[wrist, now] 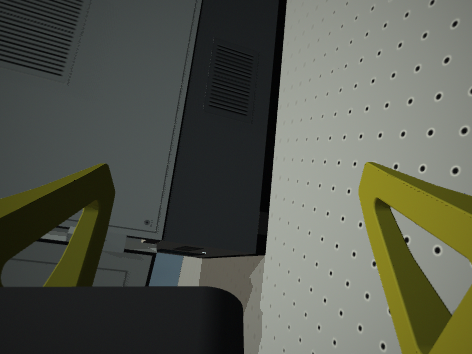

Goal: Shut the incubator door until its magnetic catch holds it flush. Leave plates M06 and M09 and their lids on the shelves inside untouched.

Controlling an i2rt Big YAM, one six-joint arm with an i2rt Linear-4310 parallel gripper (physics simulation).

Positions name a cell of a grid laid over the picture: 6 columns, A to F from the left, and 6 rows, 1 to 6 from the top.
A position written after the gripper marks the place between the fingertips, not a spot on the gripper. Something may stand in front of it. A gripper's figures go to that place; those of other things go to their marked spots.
Scene:
The gripper (D4): 13 cm from the lens. A grey incubator (C2): 47 cm from the lens.

